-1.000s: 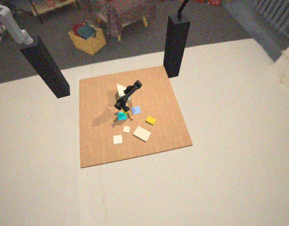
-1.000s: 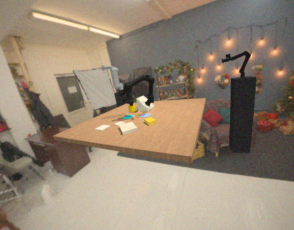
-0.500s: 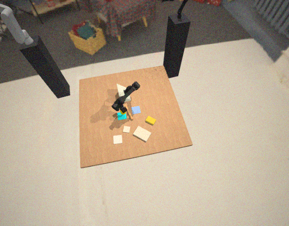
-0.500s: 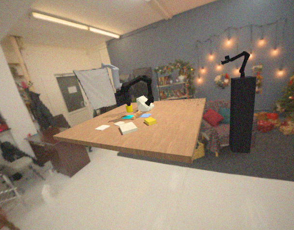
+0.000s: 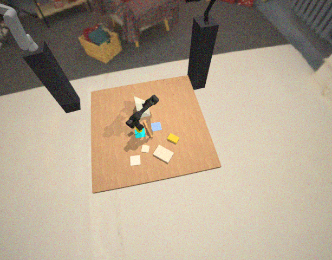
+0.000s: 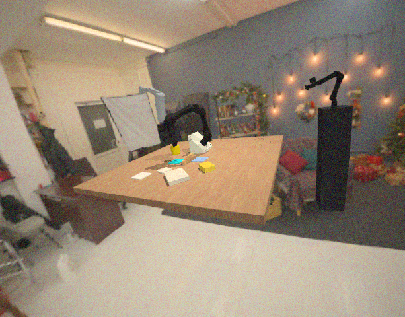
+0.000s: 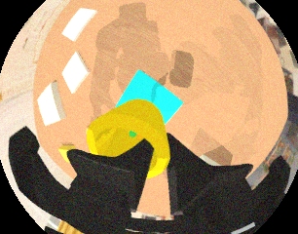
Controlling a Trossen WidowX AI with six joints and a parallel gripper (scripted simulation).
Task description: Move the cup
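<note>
Right now the orange stick is 10 mm ahead of my gripper tip, 110 mm to the left of it and 90 mm below it. The rest, counted from my gripper tip: yellow cup (20 mm ahead, 10 mm to the left); light blue pad (200 mm to the left, 100 mm below); cream slab (340 mm ahead, 190 mm to the left, 80 mm below).
</note>
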